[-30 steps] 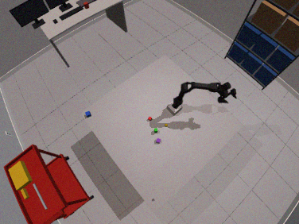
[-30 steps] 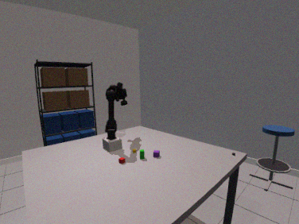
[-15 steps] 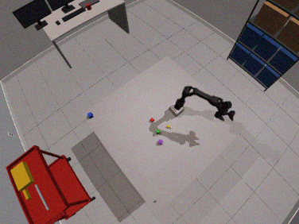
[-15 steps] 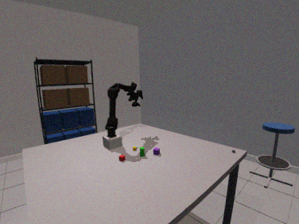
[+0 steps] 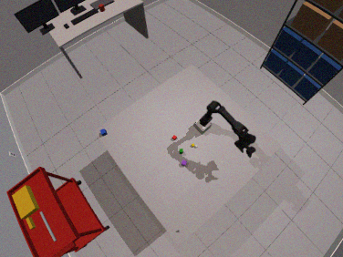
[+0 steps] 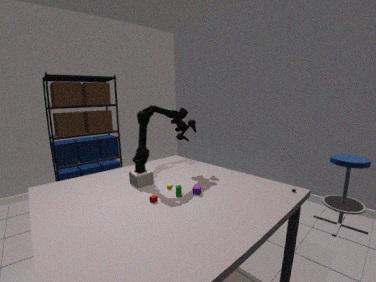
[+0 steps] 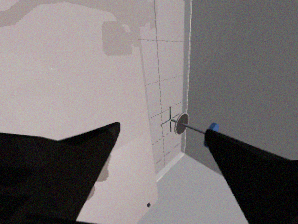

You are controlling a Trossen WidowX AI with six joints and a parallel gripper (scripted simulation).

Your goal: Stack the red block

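Now: gripper tip 590 mm to the left of the red block, 250 mm above it and 160 mm short of it. From my gripper tip the other things lie so: blue block 1160 mm to the right, 540 mm ahead, 240 mm below; then yellow block 410 mm to the right, 250 mm below, 110 mm ahead; then purple block 380 mm to the right, 290 mm ahead, 240 mm below.
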